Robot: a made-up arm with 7 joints.
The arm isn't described. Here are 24 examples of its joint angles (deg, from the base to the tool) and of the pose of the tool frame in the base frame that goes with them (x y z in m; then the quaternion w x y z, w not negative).
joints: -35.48 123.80 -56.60 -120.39 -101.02 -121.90 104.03
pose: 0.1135 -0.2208 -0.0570 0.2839 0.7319 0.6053 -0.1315
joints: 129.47 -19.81 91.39 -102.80 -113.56 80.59 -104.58
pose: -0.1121 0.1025 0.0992 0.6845 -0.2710 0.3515 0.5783
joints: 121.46 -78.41 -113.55 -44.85 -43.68 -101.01 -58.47
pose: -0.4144 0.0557 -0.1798 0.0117 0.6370 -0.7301 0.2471
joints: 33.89 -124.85 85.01 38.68 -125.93 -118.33 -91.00
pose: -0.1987 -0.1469 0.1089 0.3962 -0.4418 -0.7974 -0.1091
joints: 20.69 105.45 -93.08 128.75 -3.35 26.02 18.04
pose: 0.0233 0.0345 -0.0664 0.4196 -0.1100 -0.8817 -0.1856
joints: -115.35 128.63 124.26 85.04 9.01 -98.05 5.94
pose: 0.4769 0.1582 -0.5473 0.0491 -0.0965 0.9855 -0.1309
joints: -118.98 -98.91 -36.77 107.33 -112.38 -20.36 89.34
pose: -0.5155 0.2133 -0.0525 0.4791 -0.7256 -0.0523 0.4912
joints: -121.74 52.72 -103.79 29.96 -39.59 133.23 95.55
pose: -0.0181 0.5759 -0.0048 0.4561 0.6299 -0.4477 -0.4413
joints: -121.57 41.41 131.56 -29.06 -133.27 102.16 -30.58
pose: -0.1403 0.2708 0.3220 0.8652 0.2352 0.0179 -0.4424
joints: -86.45 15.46 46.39 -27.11 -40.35 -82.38 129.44
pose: -0.0371 -0.0727 0.0188 0.5782 0.7717 0.2036 0.1695
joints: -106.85 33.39 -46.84 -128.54 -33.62 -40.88 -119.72
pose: 0.1234 0.2446 0.1730 0.5222 -0.2696 -0.2808 -0.7588
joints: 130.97 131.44 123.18 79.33 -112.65 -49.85 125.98
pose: -0.0458 -0.1925 -0.1272 0.3950 0.7496 -0.4248 -0.3187
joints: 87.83 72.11 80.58 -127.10 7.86 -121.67 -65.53
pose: 0.0471 0.1409 -0.2008 0.7150 0.2876 -0.6340 -0.0641
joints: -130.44 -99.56 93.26 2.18 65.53 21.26 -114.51
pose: -0.3546 0.1083 -0.0577 0.8965 0.4014 0.1785 0.0576
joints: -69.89 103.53 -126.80 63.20 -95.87 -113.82 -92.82
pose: 0.4399 0.1520 0.2063 0.1114 0.2221 0.7704 -0.5872
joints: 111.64 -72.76 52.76 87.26 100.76 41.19 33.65
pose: -0.4692 0.0472 -0.2246 0.1156 0.4229 -0.7773 -0.4512
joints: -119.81 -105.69 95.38 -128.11 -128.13 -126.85 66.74
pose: -0.6502 -0.2084 -0.0480 0.5875 0.7904 0.0620 -0.1619
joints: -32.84 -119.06 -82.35 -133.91 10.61 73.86 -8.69
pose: -0.2933 0.3349 -0.3076 0.2174 0.5575 -0.7931 -0.1134
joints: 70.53 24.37 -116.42 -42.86 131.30 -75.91 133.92
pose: -0.2352 -0.4159 -0.4994 0.2049 0.8852 0.4008 0.1176
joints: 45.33 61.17 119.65 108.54 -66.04 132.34 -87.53
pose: 0.4802 -0.4023 0.3041 0.0995 0.2549 0.4847 -0.8307
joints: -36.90 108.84 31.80 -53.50 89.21 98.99 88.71
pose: 0.4393 0.1922 0.0520 0.4008 0.2530 0.1603 0.8658
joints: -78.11 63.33 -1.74 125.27 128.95 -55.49 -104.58
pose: 0.2772 -0.1083 0.4270 0.0267 0.5640 0.8070 -0.1731
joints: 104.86 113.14 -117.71 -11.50 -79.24 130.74 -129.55
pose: 0.5708 -0.2377 -0.0555 0.0185 0.3355 0.7542 0.5641
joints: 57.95 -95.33 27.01 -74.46 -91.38 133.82 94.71
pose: -0.1216 -0.2149 -0.0983 0.3869 0.4238 -0.5332 0.6216
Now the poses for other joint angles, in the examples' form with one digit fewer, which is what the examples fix.
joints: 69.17 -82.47 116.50 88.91 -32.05 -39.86 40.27
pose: -0.608 -0.132 0.316 0.592 0.408 -0.193 -0.668
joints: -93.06 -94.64 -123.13 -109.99 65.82 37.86 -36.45
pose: -0.156 0.100 -0.271 0.225 -0.521 0.721 -0.399
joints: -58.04 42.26 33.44 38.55 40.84 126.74 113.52
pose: 0.431 0.072 0.324 0.143 0.296 -0.766 0.552
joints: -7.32 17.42 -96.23 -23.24 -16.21 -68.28 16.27
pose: 0.338 -0.355 0.440 0.271 -0.178 0.283 -0.903
